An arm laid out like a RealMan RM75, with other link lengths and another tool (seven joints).
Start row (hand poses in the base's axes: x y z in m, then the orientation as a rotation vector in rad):
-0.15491, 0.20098, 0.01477, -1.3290, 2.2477, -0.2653
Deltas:
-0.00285, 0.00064, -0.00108, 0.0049, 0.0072, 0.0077
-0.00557, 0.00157, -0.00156, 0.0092, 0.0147, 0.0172
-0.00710, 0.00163, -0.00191, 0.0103, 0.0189, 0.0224
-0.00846, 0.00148, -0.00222, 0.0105, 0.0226, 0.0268
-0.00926, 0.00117, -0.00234, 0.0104, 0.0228, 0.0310
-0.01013, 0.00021, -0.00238, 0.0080, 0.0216, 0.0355
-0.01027, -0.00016, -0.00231, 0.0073, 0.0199, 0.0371
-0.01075, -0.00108, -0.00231, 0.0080, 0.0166, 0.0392
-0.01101, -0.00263, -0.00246, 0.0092, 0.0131, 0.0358
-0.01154, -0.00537, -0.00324, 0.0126, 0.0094, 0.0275
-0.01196, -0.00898, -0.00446, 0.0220, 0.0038, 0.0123
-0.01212, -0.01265, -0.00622, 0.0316, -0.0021, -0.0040
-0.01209, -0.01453, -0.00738, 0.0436, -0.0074, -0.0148
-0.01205, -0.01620, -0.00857, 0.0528, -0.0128, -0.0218
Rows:
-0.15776, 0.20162, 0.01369, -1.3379, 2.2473, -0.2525
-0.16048, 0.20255, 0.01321, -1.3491, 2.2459, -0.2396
-0.16201, 0.20261, 0.01286, -1.3559, 2.2454, -0.2339
-0.16337, 0.20246, 0.01255, -1.3621, 2.2451, -0.2298
-0.16417, 0.20215, 0.01243, -1.3668, 2.2422, -0.2283
-0.16504, 0.20119, 0.01239, -1.3724, 2.2383, -0.2302
-0.16518, 0.20082, 0.01246, -1.3738, 2.2358, -0.2315
-0.16566, 0.19990, 0.01246, -1.3743, 2.2315, -0.2320
-0.16592, 0.19835, 0.01231, -1.3686, 2.2309, -0.2340
-0.16645, 0.19561, 0.01153, -1.3563, 2.2335, -0.2353
-0.16687, 0.19200, 0.01031, -1.3326, 2.2385, -0.2332
-0.16703, 0.18833, 0.00855, -1.3075, 2.2439, -0.2315
-0.16700, 0.18645, 0.00739, -1.2873, 2.2452, -0.2248
-0.16696, 0.18478, 0.00620, -1.2728, 2.2441, -0.2200

